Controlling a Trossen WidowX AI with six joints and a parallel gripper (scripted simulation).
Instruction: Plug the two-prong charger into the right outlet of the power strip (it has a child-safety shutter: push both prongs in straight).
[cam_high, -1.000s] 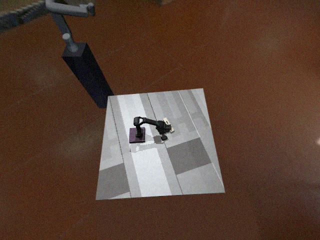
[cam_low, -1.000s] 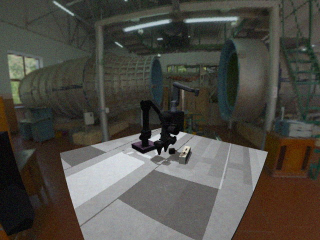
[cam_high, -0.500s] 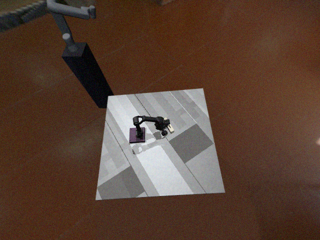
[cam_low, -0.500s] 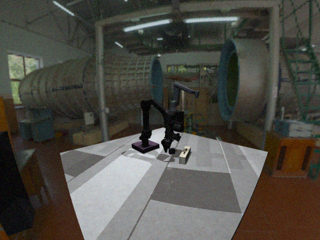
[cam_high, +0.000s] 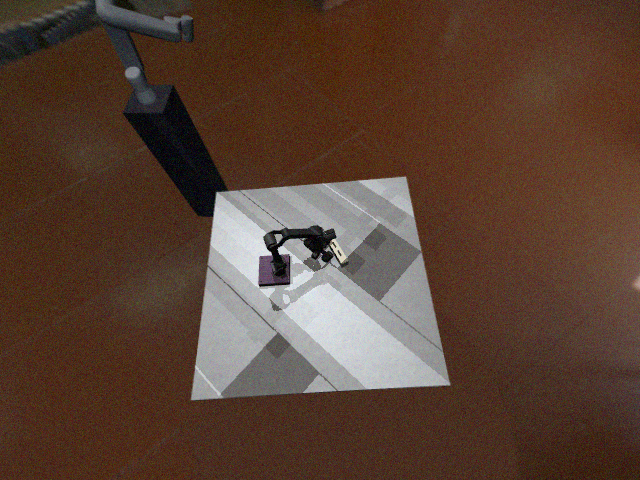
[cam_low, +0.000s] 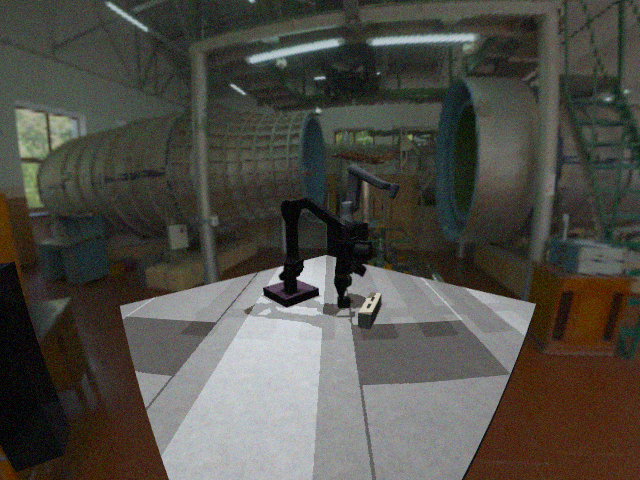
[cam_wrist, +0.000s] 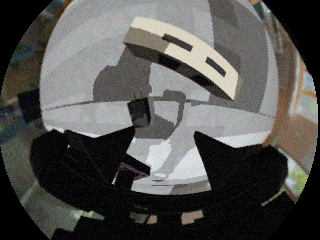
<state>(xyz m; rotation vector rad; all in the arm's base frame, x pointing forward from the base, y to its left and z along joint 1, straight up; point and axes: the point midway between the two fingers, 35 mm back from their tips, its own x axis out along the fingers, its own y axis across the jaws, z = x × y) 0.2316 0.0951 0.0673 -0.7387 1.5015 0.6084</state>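
The two-prong charger lies 20 mm behind my gripper tip, 50 mm to the left of it and 50 mm below it.
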